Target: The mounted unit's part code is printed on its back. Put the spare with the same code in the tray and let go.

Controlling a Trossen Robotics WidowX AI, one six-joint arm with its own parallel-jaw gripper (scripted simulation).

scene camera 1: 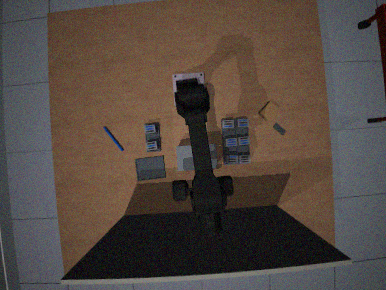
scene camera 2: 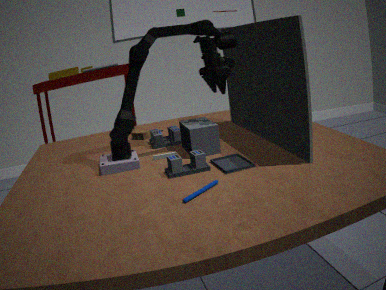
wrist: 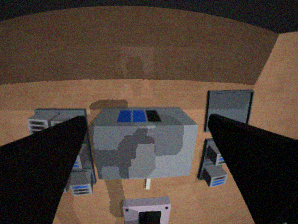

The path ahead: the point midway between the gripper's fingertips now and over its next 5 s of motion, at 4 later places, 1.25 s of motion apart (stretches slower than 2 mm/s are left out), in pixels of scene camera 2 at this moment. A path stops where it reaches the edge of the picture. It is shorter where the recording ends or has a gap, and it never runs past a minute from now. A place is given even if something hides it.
My gripper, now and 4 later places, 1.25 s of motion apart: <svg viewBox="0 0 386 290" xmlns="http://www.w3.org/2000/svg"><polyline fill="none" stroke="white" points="219,93 182,103 172,117 173,131 171,119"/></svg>
